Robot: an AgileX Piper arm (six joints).
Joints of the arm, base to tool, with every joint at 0 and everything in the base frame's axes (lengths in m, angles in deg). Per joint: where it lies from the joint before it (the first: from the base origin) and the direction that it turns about. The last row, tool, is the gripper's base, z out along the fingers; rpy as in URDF.
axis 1: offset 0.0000 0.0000 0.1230 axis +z
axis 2: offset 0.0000 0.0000 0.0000 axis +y
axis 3: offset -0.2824 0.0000 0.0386 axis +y
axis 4: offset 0.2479 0.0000 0.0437 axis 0.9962 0 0.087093
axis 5: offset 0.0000 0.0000 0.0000 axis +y
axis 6: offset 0.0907 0.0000 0.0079 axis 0.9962 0 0.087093
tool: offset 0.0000 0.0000 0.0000 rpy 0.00 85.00 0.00
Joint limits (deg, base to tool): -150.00..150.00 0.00..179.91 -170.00..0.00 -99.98..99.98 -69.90..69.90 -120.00..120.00
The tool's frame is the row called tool.
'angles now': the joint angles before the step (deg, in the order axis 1, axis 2, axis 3, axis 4, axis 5, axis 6). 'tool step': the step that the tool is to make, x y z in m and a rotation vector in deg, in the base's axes. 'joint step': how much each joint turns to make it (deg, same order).
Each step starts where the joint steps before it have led.
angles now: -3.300, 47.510, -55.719, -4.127, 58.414, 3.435
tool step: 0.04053, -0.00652, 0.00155, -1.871, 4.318, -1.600
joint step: 0.002, 9.481, -5.275, -3.095, 0.113, 1.359
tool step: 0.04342, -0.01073, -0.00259, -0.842, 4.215, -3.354
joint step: -1.193, 9.959, -6.263, -2.542, 0.744, 2.237
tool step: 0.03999, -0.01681, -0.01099, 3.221, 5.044, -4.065
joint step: -3.565, 9.676, -6.343, 2.407, 2.109, 0.415
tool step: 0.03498, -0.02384, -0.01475, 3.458, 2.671, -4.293
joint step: -4.237, 8.559, -5.629, 2.902, 0.317, 0.059
